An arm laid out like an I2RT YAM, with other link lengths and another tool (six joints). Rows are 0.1 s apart.
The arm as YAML. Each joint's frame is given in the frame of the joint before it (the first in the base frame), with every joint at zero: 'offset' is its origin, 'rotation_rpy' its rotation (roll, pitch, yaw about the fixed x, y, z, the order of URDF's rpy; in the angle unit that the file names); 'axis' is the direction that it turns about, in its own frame. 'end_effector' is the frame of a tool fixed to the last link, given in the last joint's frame.
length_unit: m
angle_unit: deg
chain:
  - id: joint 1
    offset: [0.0, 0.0, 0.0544]
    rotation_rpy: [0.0, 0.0, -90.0]
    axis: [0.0, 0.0, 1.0]
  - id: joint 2
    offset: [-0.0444, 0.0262, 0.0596]
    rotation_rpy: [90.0, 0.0, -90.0]
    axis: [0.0, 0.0, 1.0]
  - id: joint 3
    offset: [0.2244, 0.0, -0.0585]
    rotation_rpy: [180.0, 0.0, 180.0]
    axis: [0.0, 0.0, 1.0]
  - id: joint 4
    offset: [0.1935, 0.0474, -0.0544]
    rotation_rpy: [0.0, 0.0, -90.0]
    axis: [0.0, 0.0, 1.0]
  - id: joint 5
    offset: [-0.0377, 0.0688, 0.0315]
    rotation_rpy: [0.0, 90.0, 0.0]
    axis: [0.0, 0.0, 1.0]
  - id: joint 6
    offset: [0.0, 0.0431, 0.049]
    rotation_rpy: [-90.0, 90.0, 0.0]
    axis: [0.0, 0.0, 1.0]
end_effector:
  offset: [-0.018, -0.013, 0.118]
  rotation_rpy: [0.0, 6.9, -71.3]
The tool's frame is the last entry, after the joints.
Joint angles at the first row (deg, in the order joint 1, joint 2, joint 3, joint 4, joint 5, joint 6):
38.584, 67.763, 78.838, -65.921, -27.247, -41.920
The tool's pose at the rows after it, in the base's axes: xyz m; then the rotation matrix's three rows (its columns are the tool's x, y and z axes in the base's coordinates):
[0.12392 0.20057 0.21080], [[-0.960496 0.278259 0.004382], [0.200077 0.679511 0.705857], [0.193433 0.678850 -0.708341]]
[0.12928 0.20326 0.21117], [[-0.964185 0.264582 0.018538], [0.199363 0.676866 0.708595], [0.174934 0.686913 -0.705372]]
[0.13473 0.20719 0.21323], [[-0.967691 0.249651 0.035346], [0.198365 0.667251 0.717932], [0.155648 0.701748 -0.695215]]
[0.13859 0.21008 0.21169], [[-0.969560 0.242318 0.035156], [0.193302 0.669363 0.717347], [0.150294 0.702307 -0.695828]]
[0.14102 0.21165 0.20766], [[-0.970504 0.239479 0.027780], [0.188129 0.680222 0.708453], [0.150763 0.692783 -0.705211]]
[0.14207 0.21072 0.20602], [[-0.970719 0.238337 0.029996], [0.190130 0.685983 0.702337], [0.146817 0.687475 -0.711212]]
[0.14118 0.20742 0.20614], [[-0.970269 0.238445 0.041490], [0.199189 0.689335 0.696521], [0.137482 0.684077 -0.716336]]
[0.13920 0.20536 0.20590], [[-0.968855 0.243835 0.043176], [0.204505 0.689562 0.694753], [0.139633 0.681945 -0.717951]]
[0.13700 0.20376 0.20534], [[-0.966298 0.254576 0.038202], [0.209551 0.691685 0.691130], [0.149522 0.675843 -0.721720]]
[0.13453 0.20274 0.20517], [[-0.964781 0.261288 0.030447], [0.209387 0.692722 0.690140], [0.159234 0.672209 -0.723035]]
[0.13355 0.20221 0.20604], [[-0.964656 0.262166 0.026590], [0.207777 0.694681 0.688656], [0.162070 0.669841 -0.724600]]
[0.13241 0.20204 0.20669], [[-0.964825 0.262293 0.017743], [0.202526 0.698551 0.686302], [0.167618 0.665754 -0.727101]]
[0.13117 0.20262 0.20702], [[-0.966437 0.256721 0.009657], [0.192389 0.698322 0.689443], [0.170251 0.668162 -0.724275]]
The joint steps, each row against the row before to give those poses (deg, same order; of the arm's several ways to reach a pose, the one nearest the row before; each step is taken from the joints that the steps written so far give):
-0.087, 0.701, -0.002, 0.880, 0.177, -0.529
0.000, 0.530, 0.089, 1.317, 0.438, -0.354
0.086, 0.350, 0.088, 1.758, 0.264, 0.000
0.001, 0.967, 0.090, 0.881, 0.001, -0.436
0.087, 1.138, -0.003, 0.266, 0.175, -0.617
-0.086, 0.182, -0.085, -0.088, 0.352, -0.352
0.000, -0.786, -0.263, -0.439, 0.789, 0.000
-0.003, -0.618, -0.353, -0.353, 0.176, 0.259
0.000, -0.178, -0.001, -0.703, 0.001, 0.352
0.002, -0.176, -0.001, -0.612, -0.262, 0.180
0.000, 0.088, 0.440, -0.618, -0.088, -0.088
0.000, 0.351, 0.615, -0.790, -0.263, -0.264
0.001, 0.000, 0.002, -0.090, -0.526, -0.351

